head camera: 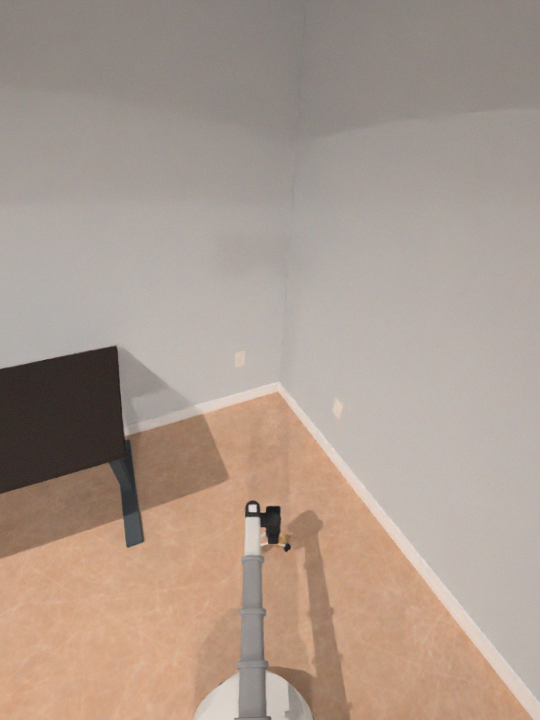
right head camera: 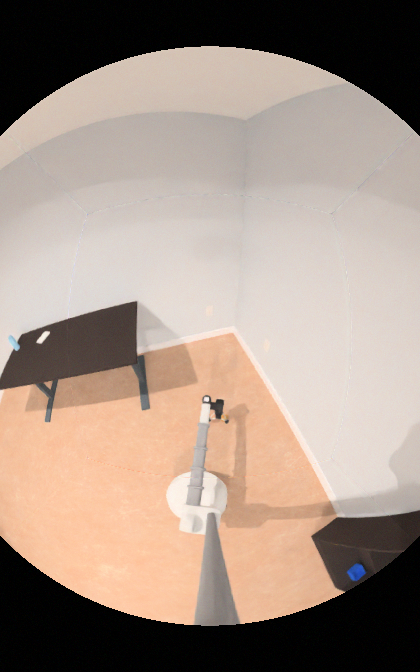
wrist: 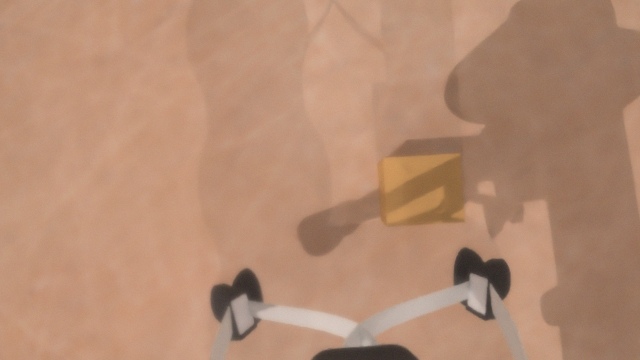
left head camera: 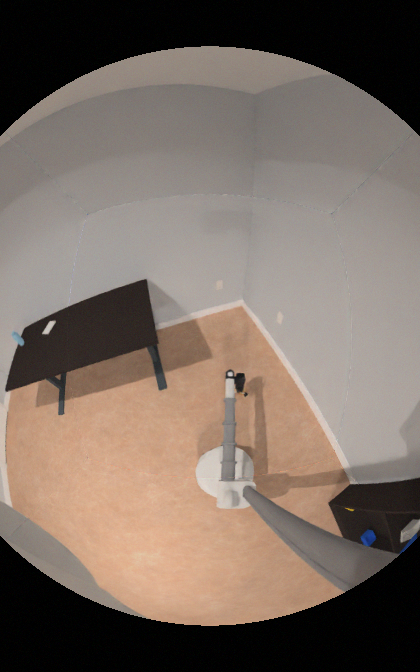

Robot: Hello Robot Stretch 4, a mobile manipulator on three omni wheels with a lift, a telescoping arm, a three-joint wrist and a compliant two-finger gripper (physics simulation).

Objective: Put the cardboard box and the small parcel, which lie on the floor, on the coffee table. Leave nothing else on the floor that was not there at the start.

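Places are measured from the robot's base along level axes (x right, y down, z ahead), in metres.
Pixels of known places: gripper, fingertip midpoint: (head camera: 271, 549) (wrist: 356, 281).
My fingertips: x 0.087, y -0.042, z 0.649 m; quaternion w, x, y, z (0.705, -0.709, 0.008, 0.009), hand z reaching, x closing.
Behind a point stands the place of what it marks.
A small yellow-orange box (wrist: 422, 190) @[x 0.143, y -0.022, z 0.704 m] (right head camera: 224, 417), which looks like the small parcel, lies on the floor. In the wrist view it is right of the middle, beyond the fingertips and nearer the right finger. My gripper (wrist: 356, 281) @[x 0.087, y -0.042, z 0.649 m] (head camera: 274, 542) @[x 0.087, y -0.042, z 0.649 m] (right head camera: 218, 418) is open, with nothing between its fingers. It hangs above the floor, and in the head camera view it partly hides the parcel. A dark table (head camera: 61, 415) @[x -0.770, y -0.692, z 0.891 m] (left head camera: 107, 325) (right head camera: 100, 345) stands at the left; I cannot tell if it is the coffee table. The cardboard box cannot be made out in these views.
A white item (left head camera: 49, 327) (right head camera: 43, 337) and a light-blue cylinder (left head camera: 18, 338) (right head camera: 14, 343) are at the table's far left. Walls meet in a corner ahead. A dark cabinet (left head camera: 380, 500) (right head camera: 370, 532) with a blue cube (left head camera: 368, 538) (right head camera: 356, 571) stands at the lower right.
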